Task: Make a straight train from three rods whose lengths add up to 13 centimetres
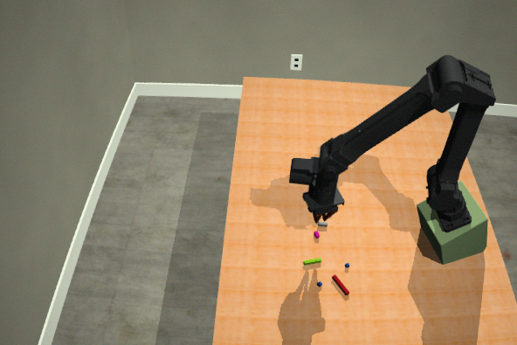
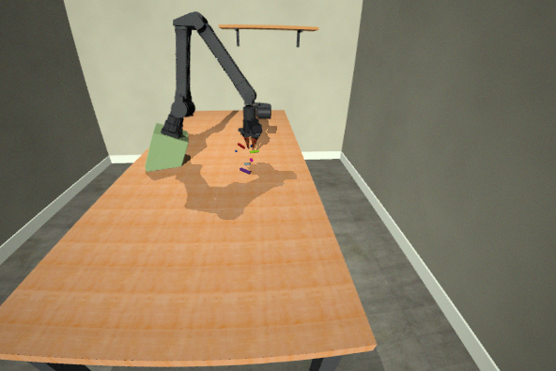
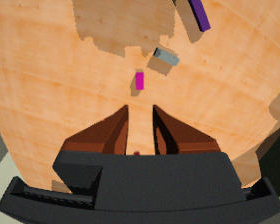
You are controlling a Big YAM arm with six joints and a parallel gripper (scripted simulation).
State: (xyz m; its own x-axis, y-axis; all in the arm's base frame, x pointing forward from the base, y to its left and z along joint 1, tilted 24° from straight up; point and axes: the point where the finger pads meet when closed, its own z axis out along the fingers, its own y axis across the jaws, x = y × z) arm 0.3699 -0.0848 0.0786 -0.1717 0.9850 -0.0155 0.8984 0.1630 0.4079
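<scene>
The magenta rod is 7 cm below my hand. Round my hand: lime rod: 3 cm ahead, 10 cm to the left, 7 cm below; then grey rod: 2 cm behind, 4 cm to the right, 7 cm below; then purple rod: 4 cm behind, 10 cm to the right, 7 cm below.
</scene>
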